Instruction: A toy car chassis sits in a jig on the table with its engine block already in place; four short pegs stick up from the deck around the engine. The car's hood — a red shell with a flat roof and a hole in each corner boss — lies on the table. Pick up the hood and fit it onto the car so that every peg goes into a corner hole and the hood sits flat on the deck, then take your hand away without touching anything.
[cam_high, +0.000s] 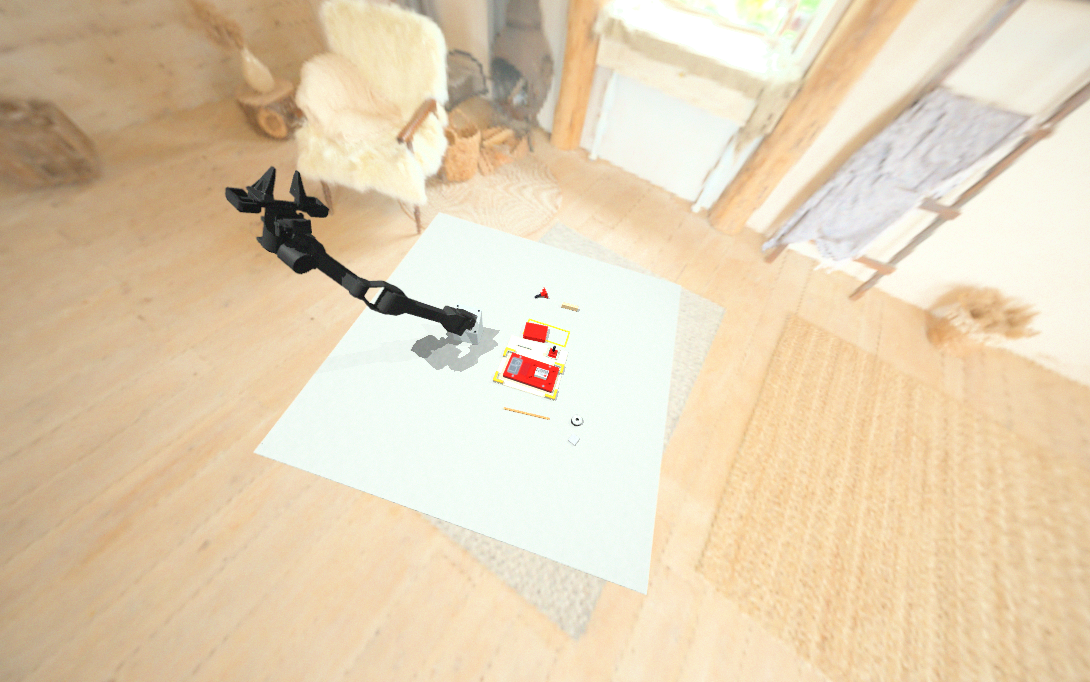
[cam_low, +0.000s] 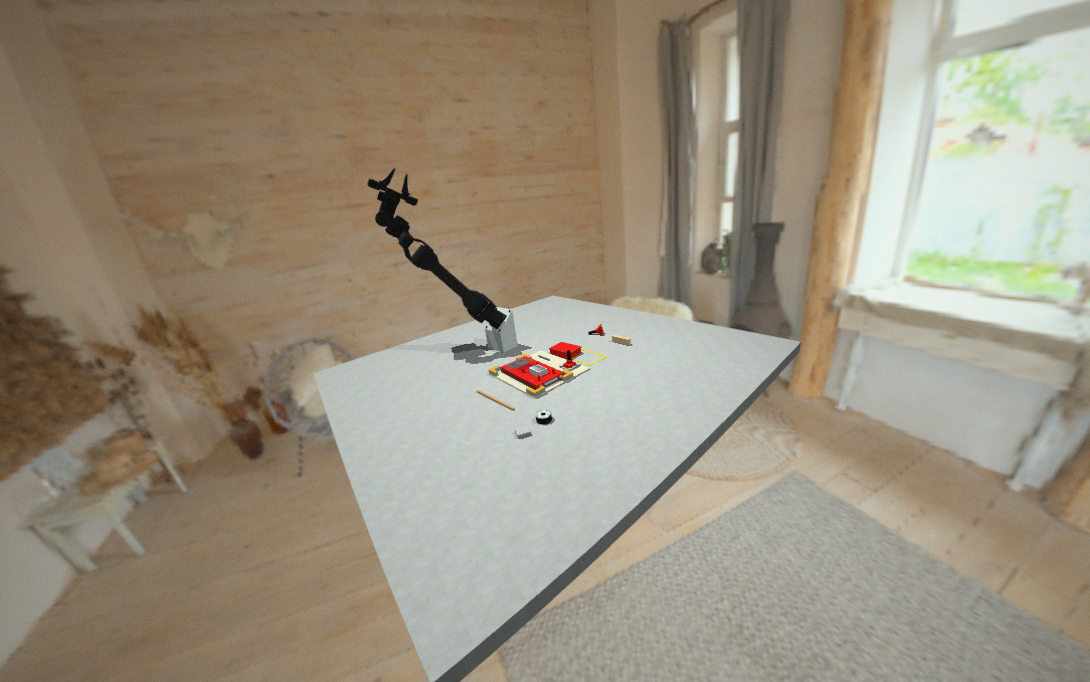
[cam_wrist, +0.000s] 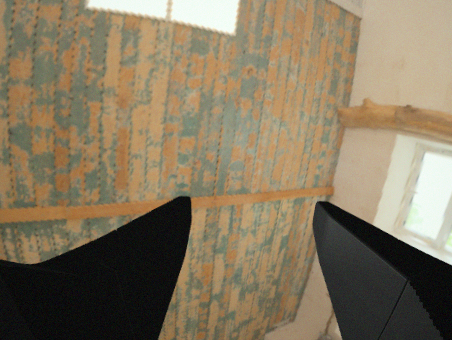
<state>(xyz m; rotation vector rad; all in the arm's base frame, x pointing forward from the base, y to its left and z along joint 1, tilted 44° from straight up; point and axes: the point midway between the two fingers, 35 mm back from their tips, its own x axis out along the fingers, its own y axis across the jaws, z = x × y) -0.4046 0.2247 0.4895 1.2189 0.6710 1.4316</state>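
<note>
Right now the red hood is 700 mm below my gripper tip, 560 mm ahead of it and 280 mm to the left of it. From my gripper tip the other things lie so: grey holder 680 mm below, 660 mm ahead, 210 mm to the left; wooden block 700 mm below, 650 mm ahead, 470 mm to the left; thin wooden stick 710 mm below, 660 mm ahead, 70 mm to the right.
</note>
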